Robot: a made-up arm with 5 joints. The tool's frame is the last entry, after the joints. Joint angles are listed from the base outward. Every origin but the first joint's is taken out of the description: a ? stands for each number. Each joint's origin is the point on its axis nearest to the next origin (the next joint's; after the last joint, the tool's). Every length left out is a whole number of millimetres.
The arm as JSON. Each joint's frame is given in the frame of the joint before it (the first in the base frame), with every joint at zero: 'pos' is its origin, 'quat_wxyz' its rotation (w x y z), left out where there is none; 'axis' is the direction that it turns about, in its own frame. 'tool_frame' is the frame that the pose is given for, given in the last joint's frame.
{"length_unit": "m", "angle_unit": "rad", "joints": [
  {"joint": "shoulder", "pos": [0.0, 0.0, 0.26], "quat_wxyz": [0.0, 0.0, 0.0, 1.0], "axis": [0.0, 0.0, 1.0]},
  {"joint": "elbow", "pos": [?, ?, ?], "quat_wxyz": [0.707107, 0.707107, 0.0, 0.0], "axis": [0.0, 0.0, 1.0]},
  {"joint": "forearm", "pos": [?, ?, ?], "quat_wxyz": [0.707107, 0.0, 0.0, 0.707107], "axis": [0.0, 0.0, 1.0]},
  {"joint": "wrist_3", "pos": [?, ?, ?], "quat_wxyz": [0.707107, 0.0, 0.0, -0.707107], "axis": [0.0, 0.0, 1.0]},
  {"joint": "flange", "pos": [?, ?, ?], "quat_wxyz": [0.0, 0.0, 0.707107, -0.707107], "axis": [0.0, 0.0, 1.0]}
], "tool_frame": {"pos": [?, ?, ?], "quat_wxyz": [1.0, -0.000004, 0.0, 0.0]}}
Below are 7 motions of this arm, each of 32 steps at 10 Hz.
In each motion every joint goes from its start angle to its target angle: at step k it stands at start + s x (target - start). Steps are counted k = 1, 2, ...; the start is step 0. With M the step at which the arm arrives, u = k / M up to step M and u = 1 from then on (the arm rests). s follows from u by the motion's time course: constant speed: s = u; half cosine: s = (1 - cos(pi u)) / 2; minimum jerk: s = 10 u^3 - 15 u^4 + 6 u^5.
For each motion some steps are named. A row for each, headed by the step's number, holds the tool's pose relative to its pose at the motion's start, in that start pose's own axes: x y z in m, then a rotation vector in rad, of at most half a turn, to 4 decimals.
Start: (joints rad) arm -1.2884 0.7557 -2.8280 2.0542 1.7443
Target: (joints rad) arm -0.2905 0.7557 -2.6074 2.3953 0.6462
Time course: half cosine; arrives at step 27
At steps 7, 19, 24, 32:
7: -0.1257 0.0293 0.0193 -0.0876 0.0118 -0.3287
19: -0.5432 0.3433 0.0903 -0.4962 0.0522 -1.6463
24: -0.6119 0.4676 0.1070 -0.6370 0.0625 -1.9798
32: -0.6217 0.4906 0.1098 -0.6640 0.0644 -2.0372

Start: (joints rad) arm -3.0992 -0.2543 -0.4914 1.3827 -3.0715
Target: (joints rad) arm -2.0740 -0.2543 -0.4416 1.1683 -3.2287
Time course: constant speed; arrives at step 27
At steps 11, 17, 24, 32:
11: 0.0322 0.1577 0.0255 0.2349 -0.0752 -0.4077
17: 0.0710 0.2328 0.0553 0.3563 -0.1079 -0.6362
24: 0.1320 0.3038 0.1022 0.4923 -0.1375 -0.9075
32: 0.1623 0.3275 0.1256 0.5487 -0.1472 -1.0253

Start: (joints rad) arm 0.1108 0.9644 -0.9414 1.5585 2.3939
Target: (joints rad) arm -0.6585 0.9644 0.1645 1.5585 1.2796
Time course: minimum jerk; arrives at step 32
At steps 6, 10, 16, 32:
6: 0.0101 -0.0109 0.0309 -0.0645 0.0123 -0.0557
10: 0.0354 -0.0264 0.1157 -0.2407 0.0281 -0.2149
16: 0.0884 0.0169 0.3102 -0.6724 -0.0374 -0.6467
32: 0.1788 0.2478 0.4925 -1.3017 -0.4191 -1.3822

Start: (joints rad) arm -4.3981 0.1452 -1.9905 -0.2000 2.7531
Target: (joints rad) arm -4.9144 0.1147 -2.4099 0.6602 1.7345
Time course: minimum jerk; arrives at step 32
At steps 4, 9, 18, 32:
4: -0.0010 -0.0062 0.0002 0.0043 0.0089 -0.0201
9: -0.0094 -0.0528 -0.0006 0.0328 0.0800 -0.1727
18: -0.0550 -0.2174 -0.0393 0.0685 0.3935 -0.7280
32: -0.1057 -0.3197 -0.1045 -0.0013 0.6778 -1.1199

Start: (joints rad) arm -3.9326 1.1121 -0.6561 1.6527 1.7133
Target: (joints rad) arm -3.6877 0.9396 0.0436 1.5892 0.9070
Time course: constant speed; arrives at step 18
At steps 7, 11, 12, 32:
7: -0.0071 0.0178 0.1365 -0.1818 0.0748 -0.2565
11: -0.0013 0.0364 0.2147 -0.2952 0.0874 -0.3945
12: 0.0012 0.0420 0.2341 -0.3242 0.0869 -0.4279
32: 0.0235 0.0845 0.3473 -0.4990 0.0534 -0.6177

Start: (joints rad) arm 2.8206 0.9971 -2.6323 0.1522 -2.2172
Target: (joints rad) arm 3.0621 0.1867 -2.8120 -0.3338 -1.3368
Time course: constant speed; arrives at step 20
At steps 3, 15, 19, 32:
3: -0.0534 0.1272 -0.0794 -0.2052 -0.0911 0.1323
15: -0.2334 0.4583 -0.5637 -1.1261 -0.1853 0.6744
19: -0.2805 0.4886 -0.7575 -1.4564 -0.1214 0.8315
32: -0.2912 0.4895 -0.8064 -1.5402 -0.0982 0.8666

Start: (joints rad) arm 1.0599 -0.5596 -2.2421 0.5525 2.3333
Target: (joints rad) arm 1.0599 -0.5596 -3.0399 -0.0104 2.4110
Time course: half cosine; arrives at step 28
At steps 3, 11, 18, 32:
3: -0.0079 -0.0083 -0.0108 0.0276 -0.0264 0.0022
11: -0.0799 -0.0836 -0.1472 0.3254 -0.3190 0.0256
18: -0.1267 -0.1326 -0.3487 0.6865 -0.6933 0.0512
32: -0.1276 -0.1335 -0.5049 0.9469 -0.9776 0.0653

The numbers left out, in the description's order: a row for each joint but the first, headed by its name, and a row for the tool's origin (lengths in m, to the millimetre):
elbow: 0.0 0.0 0.0
forearm: -0.085 0.449 0.0
wrist_3: -0.496 0.112 0.0
flange: -0.071 -0.09 0.0
tool: 0.0 0.0 0.0

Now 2 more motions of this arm.
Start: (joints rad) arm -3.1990 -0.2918 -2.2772 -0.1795 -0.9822
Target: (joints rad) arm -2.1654 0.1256 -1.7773 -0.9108 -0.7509
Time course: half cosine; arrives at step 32
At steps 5, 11, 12, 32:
5: -0.0145 -0.0363 0.0064 0.0224 0.0135 0.0699
11: -0.0323 -0.1753 0.0116 0.1043 0.0620 0.3108
12: -0.0295 -0.2065 0.0089 0.1228 0.0729 0.3624
32: 0.2548 -0.5711 -0.2316 0.4510 0.2643 1.1411

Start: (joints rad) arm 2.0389 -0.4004 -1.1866 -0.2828 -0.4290
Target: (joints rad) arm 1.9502 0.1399 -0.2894 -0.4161 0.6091
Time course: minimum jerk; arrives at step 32
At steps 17, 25, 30, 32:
17: -0.4353 -0.1675 -0.0199 0.0516 -0.7382 0.5568
25: -0.6289 -0.2449 -0.1970 -0.1515 -1.2471 0.8640
30: -0.6520 -0.2554 -0.2401 -0.2132 -1.3432 0.9121
32: -0.6527 -0.2557 -0.2415 -0.2153 -1.3462 0.9135

